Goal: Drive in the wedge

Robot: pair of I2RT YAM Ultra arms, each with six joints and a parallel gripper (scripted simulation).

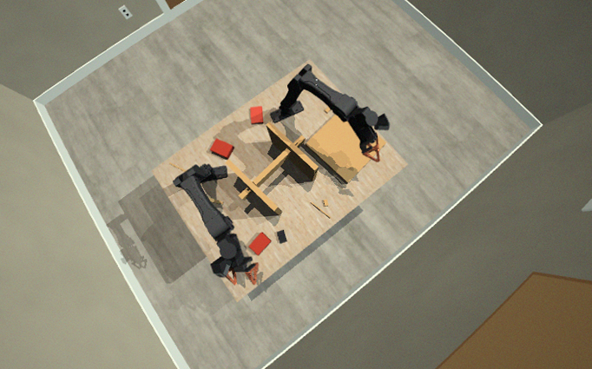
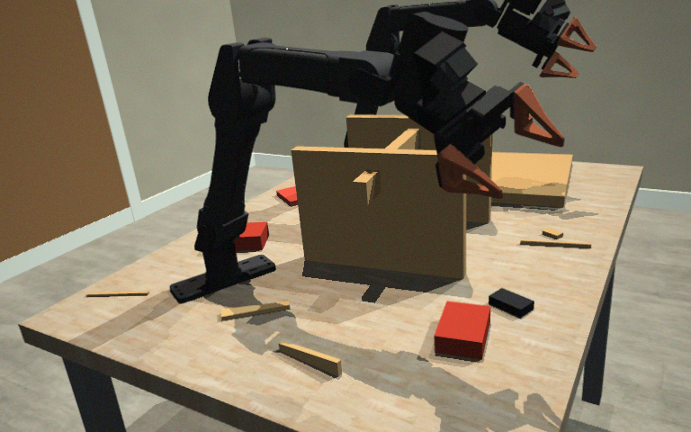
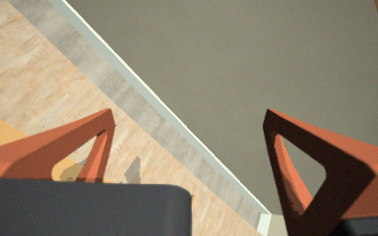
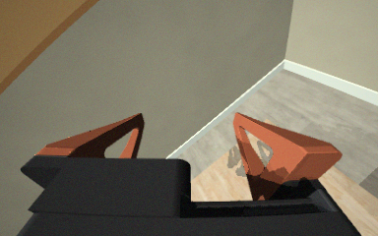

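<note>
The rail lies 300 mm behind my left hand, 360 mm to the right of it and 130 mm below it. From my left hand the other things lie so: flat panel: 180 mm behind, 60 mm to the left, 300 mm below; then black block: 30 mm behind, 560 mm to the right, 300 mm below.
</note>
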